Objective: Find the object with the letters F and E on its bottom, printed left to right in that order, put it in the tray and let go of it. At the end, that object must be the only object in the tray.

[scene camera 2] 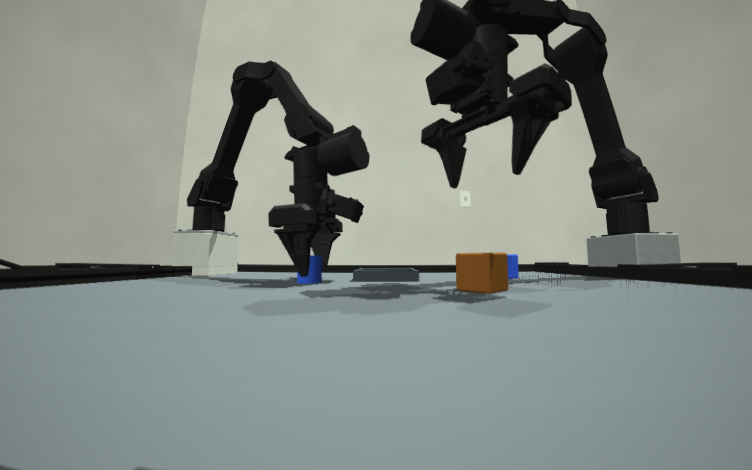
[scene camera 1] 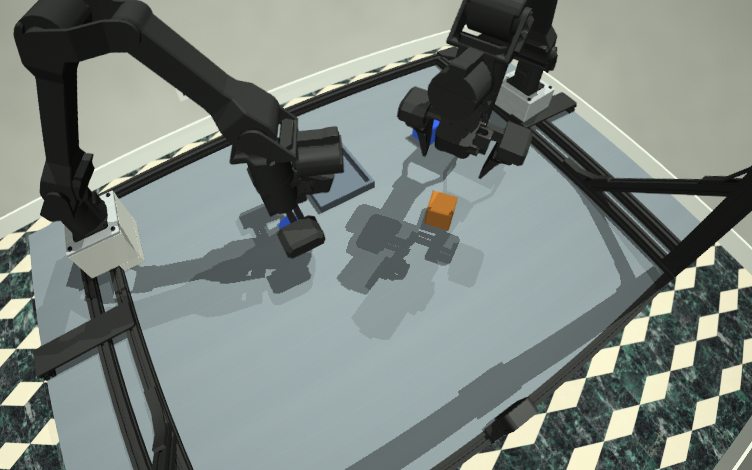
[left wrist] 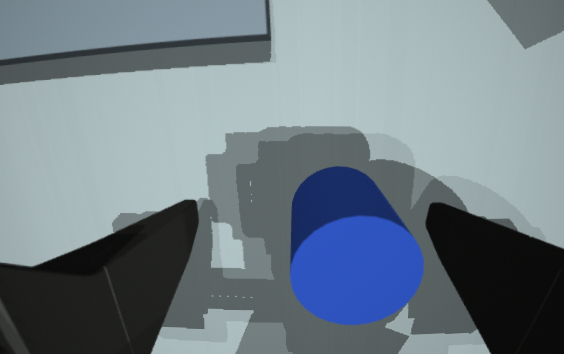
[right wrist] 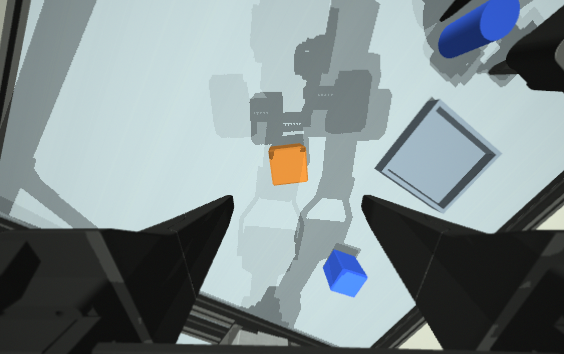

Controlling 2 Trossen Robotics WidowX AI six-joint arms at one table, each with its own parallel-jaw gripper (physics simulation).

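Places are measured from the left arm's base along level axes (x ahead, y left, z up), in centimetres.
Where they show: left gripper, fingertip midpoint: [scene camera 2: 314,273] [left wrist: 313,212] [right wrist: 467,44]; right gripper, fingertip midpoint: [scene camera 2: 481,181] [scene camera 1: 452,165] [right wrist: 297,201]; left arm's base, link origin: [scene camera 2: 207,232] [scene camera 1: 89,221]; right arm's base, link origin: [scene camera 2: 629,235] [scene camera 1: 525,83].
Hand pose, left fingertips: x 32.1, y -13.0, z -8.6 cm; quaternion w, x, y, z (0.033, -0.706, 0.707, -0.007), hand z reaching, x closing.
Things, the pixels of their top centre, and the offset from my left fingertips. "pt": a spot on its surface instead.
- blue cylinder, top centre: [left wrist: 357,275] [scene camera 1: 290,225] [scene camera 2: 309,255] [right wrist: 499,17] dy -1.1, dx -0.5, dz +3.0 cm
- orange cube, top centre: [right wrist: 288,166] [scene camera 2: 481,253] [scene camera 1: 442,202] dy -9.4, dx +24.0, dz +3.1 cm
- blue cube, top centre: [right wrist: 349,284] [scene camera 1: 428,120] [scene camera 2: 500,254] dy +9.4, dx +33.7, dz +3.1 cm
- tray, top centre: [scene camera 1: 330,170] [scene camera 2: 386,269] [right wrist: 441,162] dy +8.7, dx +11.3, dz +0.4 cm
- tray's edge, surface spot: [left wrist: 150,48] pt dy +6.1, dx +5.9, dz -1.0 cm
A blue cylinder [scene camera 1: 285,223] [scene camera 2: 316,272] [left wrist: 357,270] [right wrist: 500,20] stands on the table. My left gripper [scene camera 2: 314,270] [left wrist: 313,212] is open, low around it, with one finger on each side and gaps between. An orange cube [scene camera 1: 441,210] [scene camera 2: 481,272] [right wrist: 289,166] stands near the middle. A blue cube [scene camera 1: 424,134] [scene camera 2: 513,266] [right wrist: 345,274] stands farther back, partly hidden by the right gripper in scene camera 1. My right gripper [scene camera 1: 453,165] [scene camera 2: 485,179] [right wrist: 297,201] is open and empty, high above the table. The tray [scene camera 1: 348,196] [scene camera 2: 385,275] [right wrist: 472,181] is empty. No bottoms or letters show.
The tray's edge [left wrist: 150,48] lies close to the cylinder in the left wrist view. The left arm partly covers the tray in scene camera 1. Black frame rails [scene camera 1: 604,182] run along the table's sides. Arm shadows fall across the table.
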